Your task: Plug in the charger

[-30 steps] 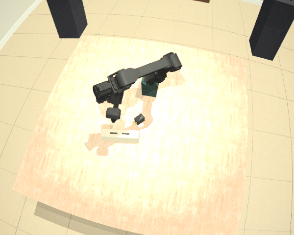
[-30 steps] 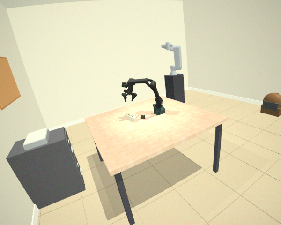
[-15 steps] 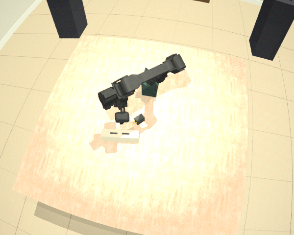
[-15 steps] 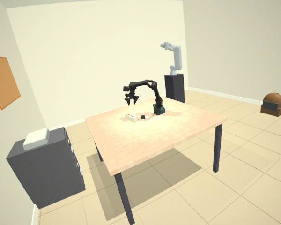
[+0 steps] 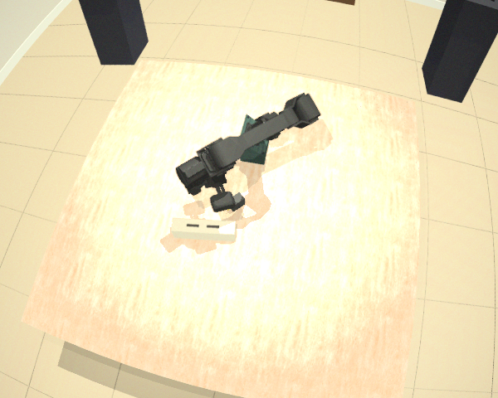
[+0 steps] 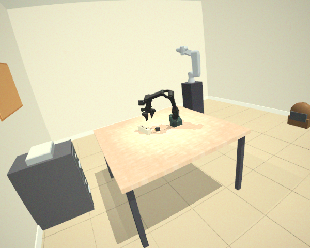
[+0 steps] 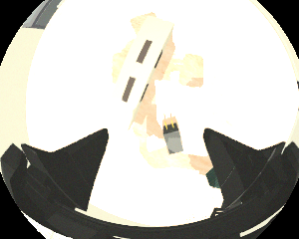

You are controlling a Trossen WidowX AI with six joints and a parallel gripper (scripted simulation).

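My gripper tip is 5 cm past the dark grey charger, 3 cm to the right of it and 12 cm above it.
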